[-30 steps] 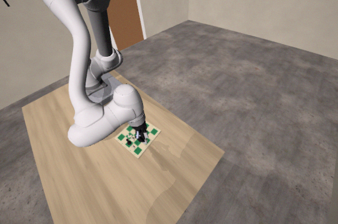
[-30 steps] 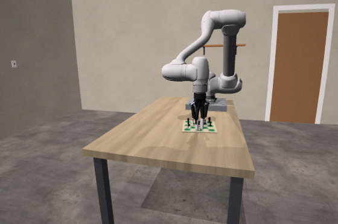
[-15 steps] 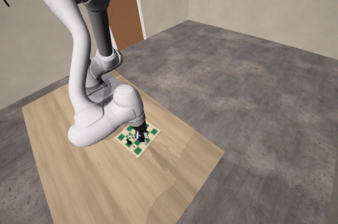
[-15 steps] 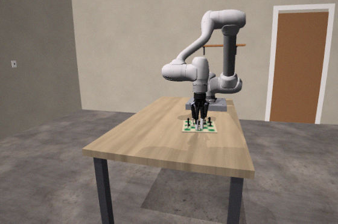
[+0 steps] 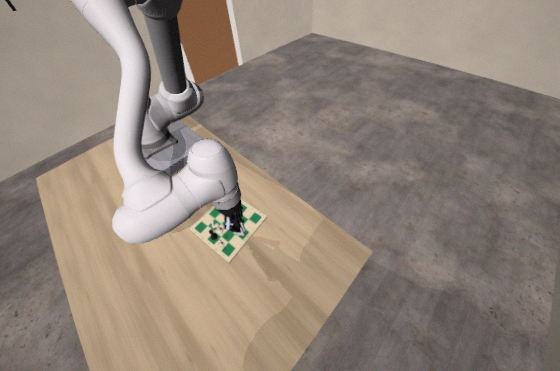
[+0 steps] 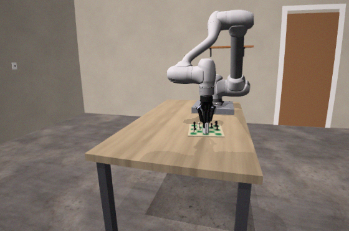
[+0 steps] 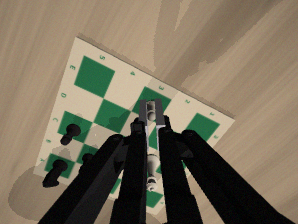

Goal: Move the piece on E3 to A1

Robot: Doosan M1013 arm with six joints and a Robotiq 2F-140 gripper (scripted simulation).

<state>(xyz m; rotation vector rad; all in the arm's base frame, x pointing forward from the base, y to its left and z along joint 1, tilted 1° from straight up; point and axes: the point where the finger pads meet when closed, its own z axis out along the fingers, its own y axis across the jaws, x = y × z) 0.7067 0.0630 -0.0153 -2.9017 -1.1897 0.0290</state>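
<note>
The tall white piece lies 7 cm behind my hand, 6 cm to the right of it and 1 cm below it. Also, from my hand: green-and-cream chessboard (7 cm behind, 2 cm to the right, 4 cm below).
</note>
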